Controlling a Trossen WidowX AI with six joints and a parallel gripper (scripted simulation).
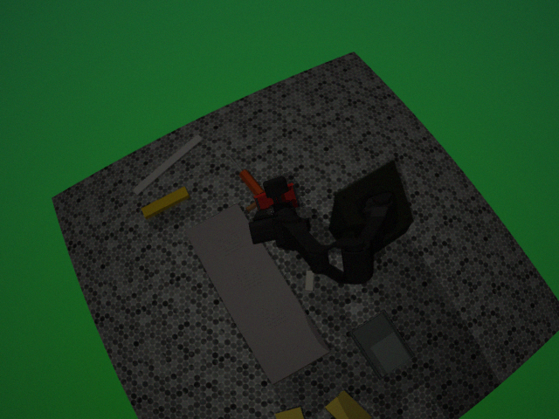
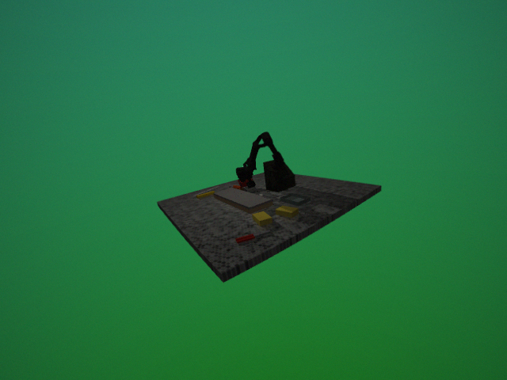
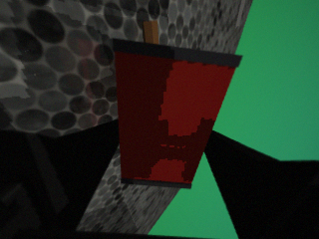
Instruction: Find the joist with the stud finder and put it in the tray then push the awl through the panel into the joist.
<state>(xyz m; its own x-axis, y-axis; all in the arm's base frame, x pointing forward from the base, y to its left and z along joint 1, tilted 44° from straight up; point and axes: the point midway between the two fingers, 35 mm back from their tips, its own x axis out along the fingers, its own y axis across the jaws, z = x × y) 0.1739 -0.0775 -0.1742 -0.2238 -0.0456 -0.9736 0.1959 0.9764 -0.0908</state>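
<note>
The awl is 6 cm to the right of my gripper tip and 6 cm below it. Also, from my gripper tip: red stud finder (2 cm to the right, 2 cm below, 1 cm ahead); then orange-handled tool (19 cm to the right, 6 cm below, 2 cm ahead); then small white block (24 cm to the left, 7 cm below, 6 cm ahead).
</note>
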